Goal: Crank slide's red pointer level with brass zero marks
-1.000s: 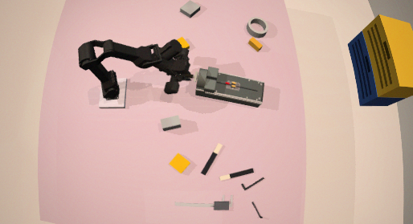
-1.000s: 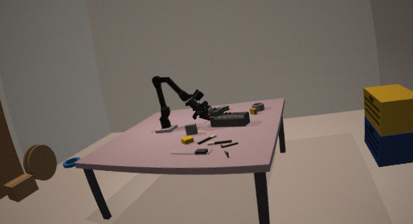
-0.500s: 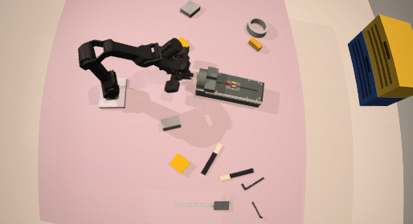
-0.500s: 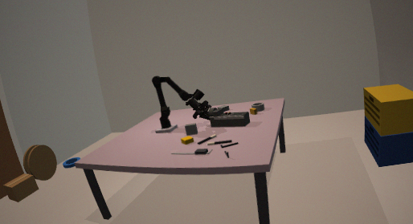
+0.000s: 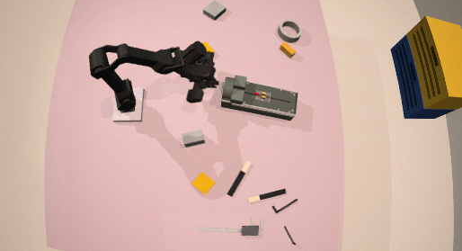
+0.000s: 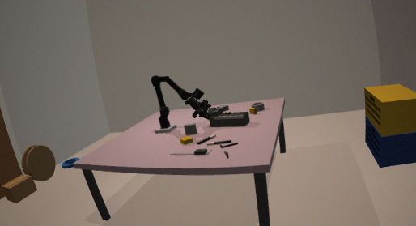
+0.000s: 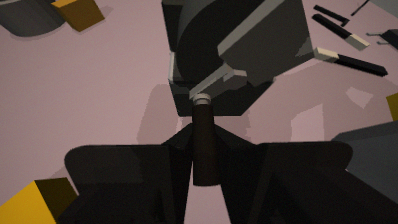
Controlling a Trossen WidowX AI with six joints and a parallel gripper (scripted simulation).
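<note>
The red pointer lies 130 mm ahead of my gripper tip, 50 mm to the right of it and 40 mm above it. The rest, counted from my gripper tip: orange block 290 mm ahead, 150 mm to the left, 20 mm below; then dark crank handle 20 mm behind, 10 mm to the left, 20 mm above.
</note>
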